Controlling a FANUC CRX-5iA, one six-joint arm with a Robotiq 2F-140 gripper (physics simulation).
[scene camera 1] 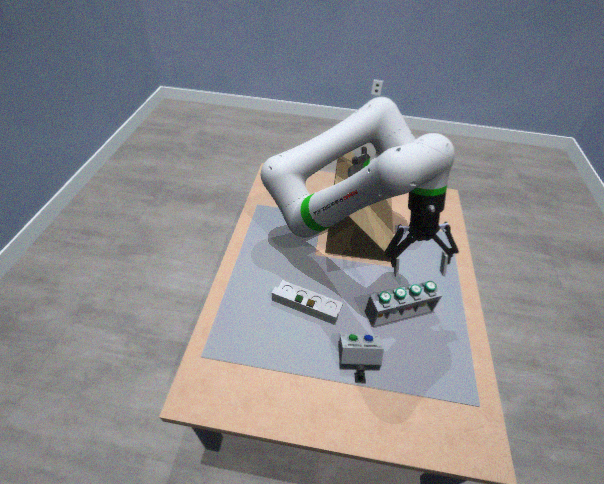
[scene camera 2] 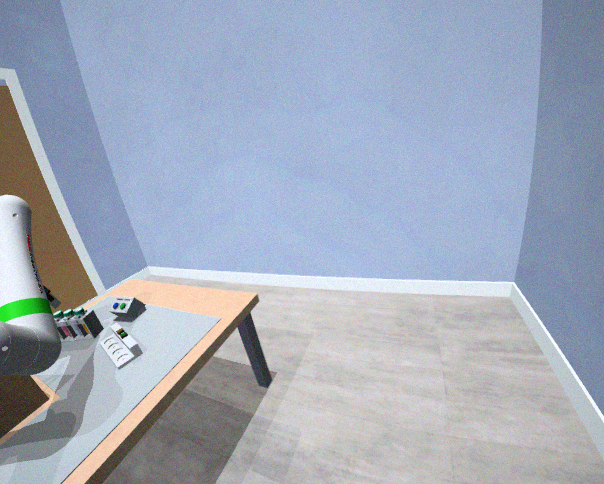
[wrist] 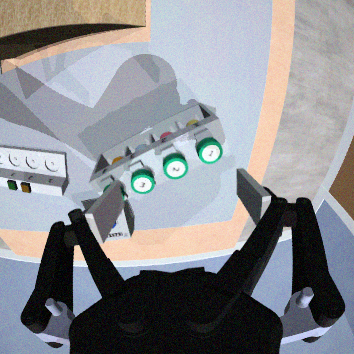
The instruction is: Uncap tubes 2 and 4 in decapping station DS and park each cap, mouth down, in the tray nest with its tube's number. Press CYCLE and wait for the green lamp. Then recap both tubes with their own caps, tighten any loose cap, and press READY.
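Frame: origin at the arm's base, x up, y back, z right, level; centimetres.
Where they show: gripper, fingertip midpoint: (scene camera 1: 419,274) (wrist: 177,187).
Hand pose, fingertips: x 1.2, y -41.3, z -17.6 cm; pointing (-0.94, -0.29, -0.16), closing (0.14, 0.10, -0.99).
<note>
Each offset is from my fingertips to the centre of the thing. "spot": to the spot under its first point.
Decapping station DS @[dx -12.4, dy -2.2, dz +1.8 cm] (scene camera 1: 371,310) (scene camera 2: 91,325) stands on the mat. It holds four tubes with green-rimmed white caps. In the wrist view, cap 1 @[dx -6.2, dy +0.8, dz -5.4 cm] (wrist: 210,151), cap 2 @[dx -6.2, dy -1.2, dz -0.6 cm] (wrist: 175,166) and cap 3 @[dx -6.2, dy -3.2, dz +4.2 cm] (wrist: 143,181) show; cap 4 (wrist: 114,192) is mostly hidden behind a finger. Whether any cap is loose cannot be told. The tray @[dx -14.9, dy -3.0, dz +32.1 cm] (scene camera 1: 307,307) (scene camera 2: 119,347) shows four empty nests. A box @[dx -13.4, dy -19.3, dz +15.2 cm] (scene camera 1: 360,355) (scene camera 2: 132,307) bears a green button @[dx -11.2, dy -17.3, dz +17.7 cm] (scene camera 1: 352,337) and a blue button @[dx -11.2, dy -16.9, dz +13.2 cm] (scene camera 1: 368,338). My gripper (scene camera 1: 420,267) (wrist: 177,187) is open and empty, above the station.
A dark green square @[spot: dx -12.2, dy -5.3, dz +34.7 cm] (scene camera 1: 299,298) (wrist: 12,185) and an amber-brown square @[spot: dx -12.2, dy -6.3, dz +31.1 cm] (scene camera 1: 310,302) (wrist: 25,187) sit on the tray's side. A small black part @[spot: dx -16.1, dy -25.9, dz +15.0 cm] (scene camera 1: 359,375) is in front of the button box. A wooden pedestal (scene camera 1: 352,239) stands behind, under the arm.
</note>
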